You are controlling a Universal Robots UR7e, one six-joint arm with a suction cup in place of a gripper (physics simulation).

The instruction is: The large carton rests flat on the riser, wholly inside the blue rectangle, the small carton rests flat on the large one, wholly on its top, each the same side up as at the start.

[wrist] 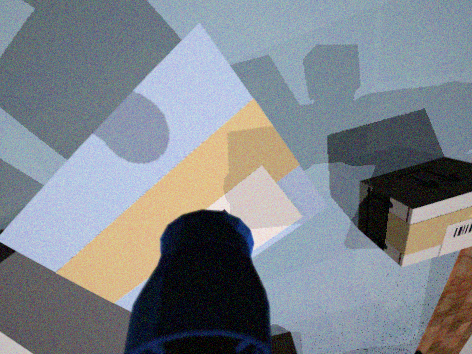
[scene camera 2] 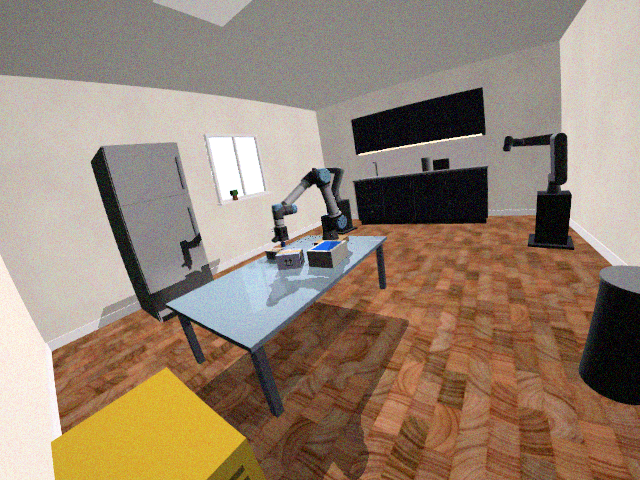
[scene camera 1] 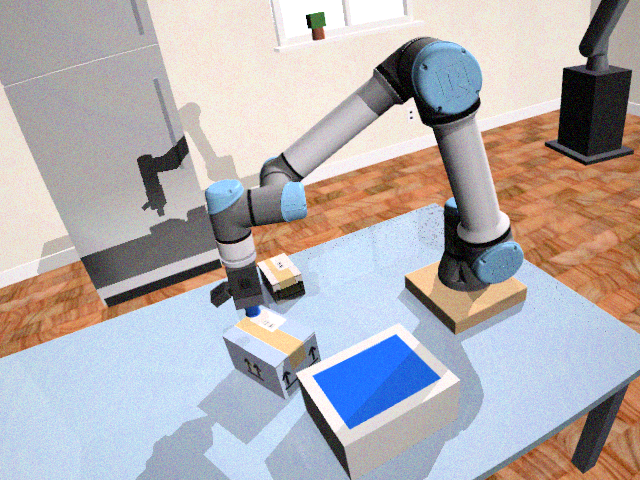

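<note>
The large carton (scene camera 1: 270,350) (scene camera 2: 290,258) (wrist: 164,140) is pale blue-grey with a tan tape strip and a white label. It stands upright on the table, just left of the riser. The riser (scene camera 1: 404,429) (scene camera 2: 328,259) is a white block with the blue rectangle (scene camera 1: 375,376) (scene camera 2: 326,246) on its top, which is bare. The small carton (scene camera 1: 281,276) (wrist: 392,225) stands on the table behind the large one. My suction cup (scene camera 1: 252,311) (wrist: 206,225) is right over the label at the large carton's back corner, at or just above its top, and holds nothing.
The arm's wooden base (scene camera 1: 466,300) sits at the table's back right. The table (scene camera 1: 151,371) edge runs along the front right. A grey fridge (scene camera 1: 123,143) stands behind the table on the left. A yellow box (scene camera 2: 151,429) stands on the floor.
</note>
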